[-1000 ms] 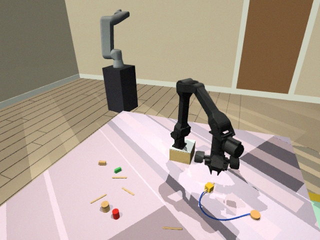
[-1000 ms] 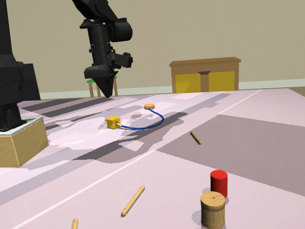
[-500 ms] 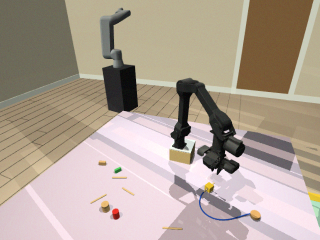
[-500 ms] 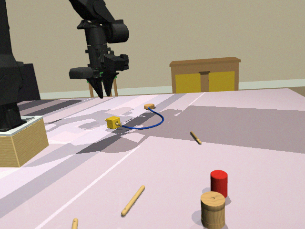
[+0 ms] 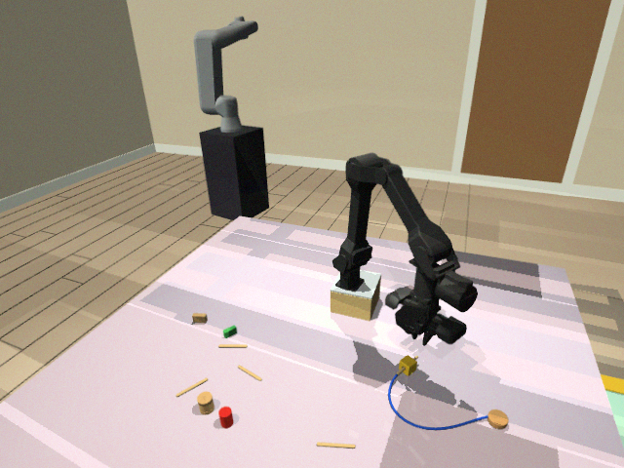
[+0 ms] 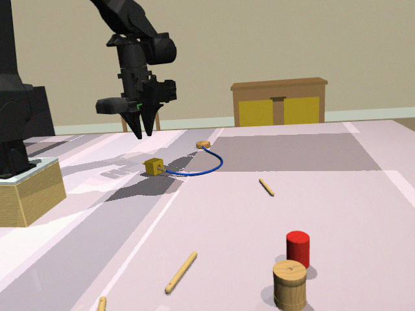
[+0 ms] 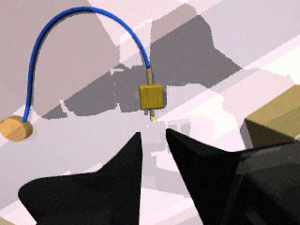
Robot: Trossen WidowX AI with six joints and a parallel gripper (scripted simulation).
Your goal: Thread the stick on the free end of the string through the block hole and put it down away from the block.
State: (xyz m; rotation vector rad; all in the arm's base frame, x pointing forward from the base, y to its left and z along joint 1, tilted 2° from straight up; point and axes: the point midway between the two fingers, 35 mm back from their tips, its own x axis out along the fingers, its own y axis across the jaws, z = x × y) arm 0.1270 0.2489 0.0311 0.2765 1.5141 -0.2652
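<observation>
Right now the yellow block is 2 cm ahead of my gripper tip, 1 cm to the right of it and 6 cm below it. From my gripper tip the other things lie so: red cylinder: 36 cm ahead, 29 cm to the right, 6 cm below; round wooden button: 6 cm ahead, 20 cm to the left, 7 cm below; thin wooden stick: 4 cm ahead, 2 cm to the right, 7 cm below.
</observation>
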